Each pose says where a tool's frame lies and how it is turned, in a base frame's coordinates. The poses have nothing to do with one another.
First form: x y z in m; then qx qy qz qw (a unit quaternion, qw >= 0).
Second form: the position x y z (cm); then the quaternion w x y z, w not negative. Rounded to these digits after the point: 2 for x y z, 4 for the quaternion.
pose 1, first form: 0.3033 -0.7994 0.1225 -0.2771 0.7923 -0.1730 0.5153
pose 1, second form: 30.33 -79.94 12.25 0.5153 -0.2771 0.7923 -0.1730
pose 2, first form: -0.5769 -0.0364 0.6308 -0.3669 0.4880 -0.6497 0.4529
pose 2, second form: -57.69 -3.64 63.08 0.4529 -0.3669 0.4880 -0.6497
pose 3, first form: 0.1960 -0.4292 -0.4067 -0.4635 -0.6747 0.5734 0.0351
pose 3, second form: 19.60 -42.92 -40.67 0.0351 -0.4635 -0.6747 0.5734
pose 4, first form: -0.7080 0.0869 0.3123 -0.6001 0.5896 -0.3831 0.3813
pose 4, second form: -70.80 8.69 31.23 0.3813 -0.6001 0.5896 -0.3831
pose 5, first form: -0.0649 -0.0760 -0.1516 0.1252 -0.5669 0.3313 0.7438
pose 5, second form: -6.49 -7.60 -15.16 0.7438 0.1252 -0.5669 0.3313
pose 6, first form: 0.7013 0.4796 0.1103 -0.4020 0.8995 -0.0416 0.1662
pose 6, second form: 70.13 47.96 11.03 0.1662 -0.4020 0.8995 -0.0416
